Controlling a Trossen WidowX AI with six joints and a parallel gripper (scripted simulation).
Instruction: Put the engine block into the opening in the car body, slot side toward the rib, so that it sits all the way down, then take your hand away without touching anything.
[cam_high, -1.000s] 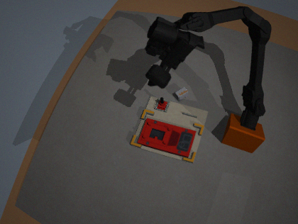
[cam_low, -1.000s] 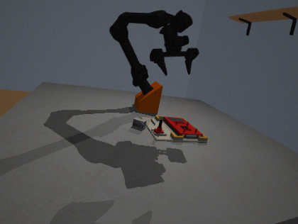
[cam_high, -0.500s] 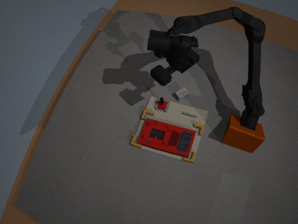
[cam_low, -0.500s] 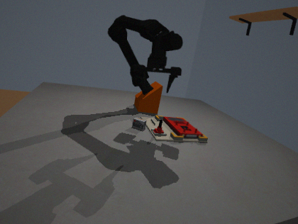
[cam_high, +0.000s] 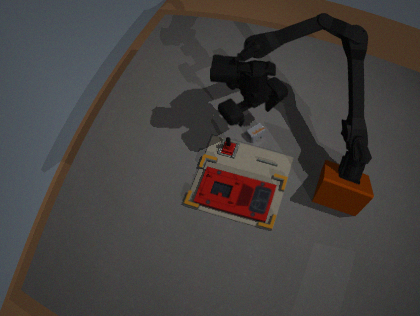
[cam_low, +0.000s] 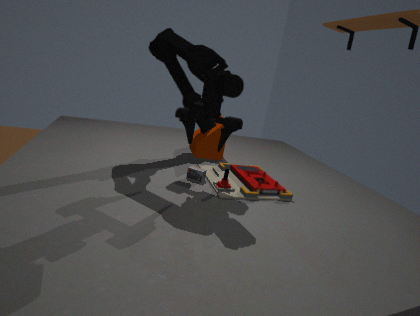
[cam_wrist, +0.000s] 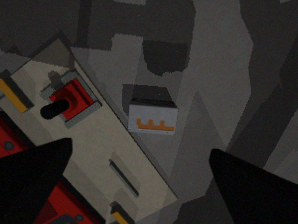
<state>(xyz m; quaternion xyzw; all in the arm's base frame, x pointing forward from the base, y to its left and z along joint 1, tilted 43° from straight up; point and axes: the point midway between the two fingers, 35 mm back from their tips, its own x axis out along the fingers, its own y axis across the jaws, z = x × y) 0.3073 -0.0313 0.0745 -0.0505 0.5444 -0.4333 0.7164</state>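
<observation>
Now: gripper tip 10 mm past the grey engine block and 90 mm above it. From my gripper tip the other things lie so: stand: 50 mm ahead, 70 mm to the left, 70 mm below.
</observation>
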